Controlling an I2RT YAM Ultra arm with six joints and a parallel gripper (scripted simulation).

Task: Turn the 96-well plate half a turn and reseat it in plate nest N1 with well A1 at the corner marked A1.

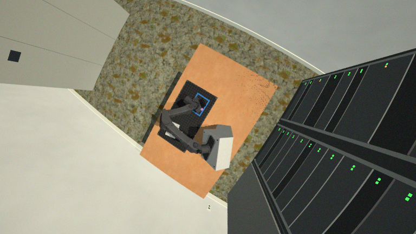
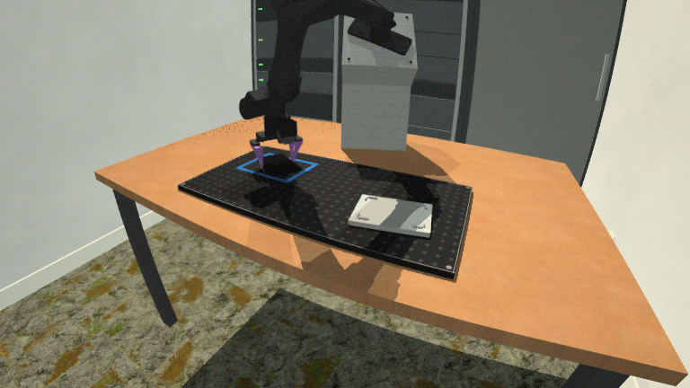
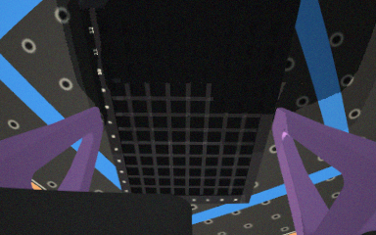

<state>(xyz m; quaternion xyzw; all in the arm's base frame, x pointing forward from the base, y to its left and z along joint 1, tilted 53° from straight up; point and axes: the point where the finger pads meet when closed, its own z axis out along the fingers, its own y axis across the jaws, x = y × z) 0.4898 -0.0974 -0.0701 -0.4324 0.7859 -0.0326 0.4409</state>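
My hand is right at the black 96-well plate. Round my hand: plate nest N1 (400 mm to the left, 30 mm ahead, 10 mm below); then A1 mark (490 mm to the left, 50 mm ahead).
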